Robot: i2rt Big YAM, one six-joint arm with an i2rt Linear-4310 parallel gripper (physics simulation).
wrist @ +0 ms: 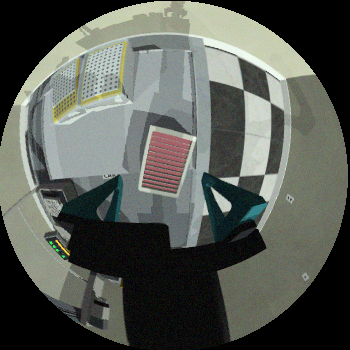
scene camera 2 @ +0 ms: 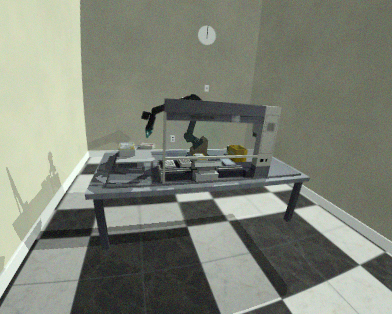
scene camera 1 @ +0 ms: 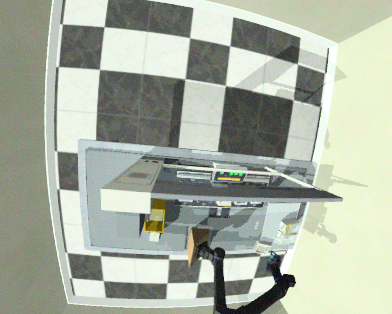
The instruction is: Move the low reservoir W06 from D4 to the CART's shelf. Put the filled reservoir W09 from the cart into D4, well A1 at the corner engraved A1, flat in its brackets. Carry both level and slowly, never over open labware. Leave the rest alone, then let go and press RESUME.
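Frame: origin at the arm's base, x up, y left, z back, level; centimetres.
Where they show: gripper, fingertip midpoint: (wrist: 161,177) (scene camera 2: 146,136) (scene camera 1: 269,256); arm's base, origin of the base link: (scene camera 1: 200,248).
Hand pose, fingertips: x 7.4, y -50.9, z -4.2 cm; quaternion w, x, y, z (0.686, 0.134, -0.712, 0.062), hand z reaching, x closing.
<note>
Things, the pixels of their top centre, and the offset from my fingertips. "spot": a spot on its surface instead.
- pale-rimmed reservoir with pink-red rows, middle of its top: (wrist: 164,164) (scene camera 1: 263,249) (scene camera 2: 147,144) dy +0.7, dx -7.8, dz +0.6 cm
- cart's pale shelf, surface spot: (wrist: 85,152) spot: dy -0.1, dx -10.9, dz -18.3 cm
- yellow bin, middle of its top: (scene camera 1: 154,221) (scene camera 2: 238,147) dy +85.8, dx -3.4, dz -14.8 cm
A pale-rimmed reservoir with pink-red rows (wrist: 167,161) (scene camera 1: 262,247) (scene camera 2: 146,145) lies flat near the front of the cart area; I cannot read whether it is W06 or W09. My gripper (wrist: 161,177) (scene camera 1: 273,255) (scene camera 2: 148,134) is open and empty, above the reservoir and apart from it. In the wrist view the reservoir shows between and beyond the teal fingertips. The cart's pale shelf (wrist: 85,152) lies to the left in that view. The deck is partly hidden by the machine's beam, and I cannot make out D4, its contents or the RESUME button.
Two yellow-edged boxes with hole grids (wrist: 103,70) (wrist: 66,90) stand on the shelf. The machine's long beam (scene camera 1: 225,193) (scene camera 2: 215,107) spans the deck beside its tower (scene camera 1: 125,199) (scene camera 2: 270,135). A lit display (scene camera 1: 230,175) (wrist: 58,246) and a yellow bin (scene camera 1: 158,206) (scene camera 2: 237,152) also show.
</note>
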